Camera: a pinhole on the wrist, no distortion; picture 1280 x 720 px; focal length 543.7 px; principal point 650.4 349.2 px. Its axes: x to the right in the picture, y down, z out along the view. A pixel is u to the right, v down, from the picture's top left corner.
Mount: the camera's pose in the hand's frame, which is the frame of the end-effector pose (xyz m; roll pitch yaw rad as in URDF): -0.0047 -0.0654 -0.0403 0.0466 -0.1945 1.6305
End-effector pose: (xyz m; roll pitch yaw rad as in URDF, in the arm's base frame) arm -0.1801 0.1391 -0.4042 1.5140 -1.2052 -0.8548
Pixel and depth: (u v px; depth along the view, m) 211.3 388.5 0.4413
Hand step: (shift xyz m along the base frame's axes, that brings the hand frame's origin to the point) 0.0313 -0.5732 -0.1627
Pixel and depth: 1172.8 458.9 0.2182
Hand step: -0.2359 -0.0493 -0.0065
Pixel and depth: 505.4 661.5 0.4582
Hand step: -0.2026 -0.3964 -0.3133
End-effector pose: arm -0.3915 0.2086 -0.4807 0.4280 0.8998 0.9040
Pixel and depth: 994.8 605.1 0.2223
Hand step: 0.1087 0.0315 0.2062
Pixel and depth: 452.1 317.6 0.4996
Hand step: 0.5142 -0.1191 0.0966
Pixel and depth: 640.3 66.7 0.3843
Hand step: 0.4010 0.0971 -0.0196
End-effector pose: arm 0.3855 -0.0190 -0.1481 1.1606 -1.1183 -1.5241
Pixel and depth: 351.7 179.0 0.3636
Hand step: -0.3670 -0.2475 0.0455
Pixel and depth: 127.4 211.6 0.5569
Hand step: -0.6118 -0.5404 -0.0268
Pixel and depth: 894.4 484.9 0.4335
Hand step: -0.3877 0.2077 -0.0002
